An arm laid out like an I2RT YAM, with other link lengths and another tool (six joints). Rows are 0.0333 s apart.
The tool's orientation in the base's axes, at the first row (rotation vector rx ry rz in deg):
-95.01, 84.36, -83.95
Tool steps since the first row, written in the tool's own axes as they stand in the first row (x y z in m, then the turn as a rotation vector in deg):
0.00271, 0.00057, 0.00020, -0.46, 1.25, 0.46
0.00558, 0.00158, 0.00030, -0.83, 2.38, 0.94
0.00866, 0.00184, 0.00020, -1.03, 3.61, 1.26
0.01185, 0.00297, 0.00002, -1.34, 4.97, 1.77
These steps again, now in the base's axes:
-0.00045, -0.00269, 0.00050, -0.01, -0.10, -1.41
-0.00120, -0.00564, 0.00072, 0.04, -0.24, -2.68
-0.00186, -0.00848, 0.00173, -0.13, -0.53, -3.92
-0.00295, -0.01168, 0.00205, -0.16, -0.81, -5.38

